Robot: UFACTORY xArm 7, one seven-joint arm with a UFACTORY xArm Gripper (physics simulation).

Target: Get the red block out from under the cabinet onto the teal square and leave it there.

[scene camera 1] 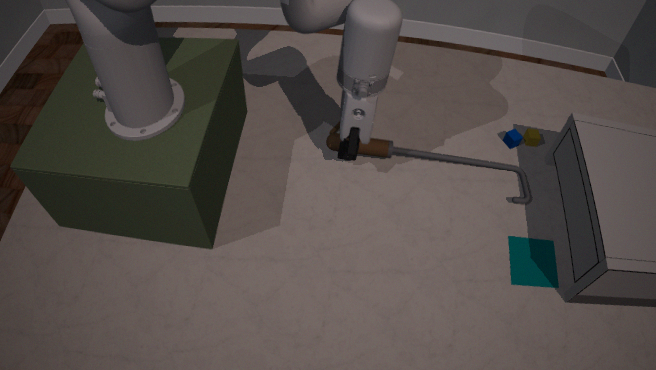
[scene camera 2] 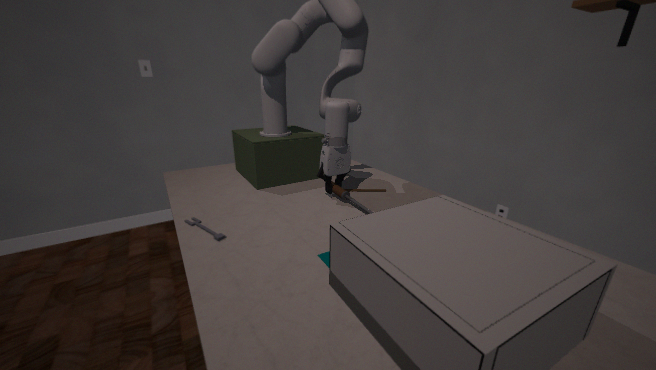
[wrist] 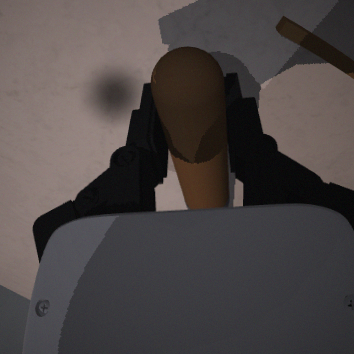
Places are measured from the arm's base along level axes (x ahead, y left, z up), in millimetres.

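Where they show: gripper, fingertip midpoint: (scene camera 1: 347, 149) (scene camera 2: 333, 191) (wrist: 193, 99); arm's base, link origin: (scene camera 1: 145, 108) (scene camera 2: 275, 134).
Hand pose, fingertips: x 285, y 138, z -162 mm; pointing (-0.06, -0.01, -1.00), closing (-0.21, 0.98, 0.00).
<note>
Things, the pixels of their centre, and the offset from my fingertips. "pt": a spot on its surface instead.
- brown wooden handle, surface spot: (wrist: 192, 85) pt dz +32, dx -29, dy -3 mm
- hooked metal rod, body centre: (scene camera 1: 433, 169) (scene camera 2: 352, 207) dz +5, dx +156, dy -1 mm
- teal square, surface spot: (scene camera 1: 522, 265) (scene camera 2: 335, 255) pt dz -17, dx +342, dy -131 mm
- cabinet, body centre: (scene camera 1: 640, 213) (scene camera 2: 449, 275) dz +50, dx +556, dy -7 mm
- blue block, body centre: (scene camera 1: 512, 138) dz -5, dx +307, dy +135 mm
- yellow block, body centre: (scene camera 1: 531, 137) dz -5, dx +350, dy +154 mm
- thin brown stick, body centre: (scene camera 2: 362, 190) dz -14, dx -9, dy +121 mm
- grey wrench-like tool, body centre: (scene camera 2: 204, 228) dz -14, dx +100, dy -419 mm
My gripper (scene camera 1: 350, 147) (scene camera 2: 335, 189) (wrist: 193, 99) is shut on the brown wooden handle (scene camera 1: 376, 147) (scene camera 2: 340, 190) (wrist: 192, 85) of a hooked metal rod (scene camera 1: 450, 158) (scene camera 2: 359, 204). In scene camera 1 the rod reaches right, and its bent hook end (scene camera 1: 525, 187) is short of the cabinet's front, above the teal square in the view. The teal square (scene camera 1: 522, 265) (scene camera 2: 324, 258) lies by the near front corner of the cabinet (scene camera 1: 630, 200) (scene camera 2: 465, 260); its surface shows no block. The red block does not show in any view. The space beneath the cabinet is hidden.
A blue block (scene camera 1: 512, 138) and a yellow block (scene camera 1: 532, 137) sit near the cabinet's far front corner. A thin brown stick (scene camera 2: 367, 190) (wrist: 315, 45) lies behind the gripper. A grey wrench-like tool (scene camera 2: 206, 229) lies near the table's left edge. The arm stands on a green box (scene camera 1: 125, 205) (scene camera 2: 280, 162).
</note>
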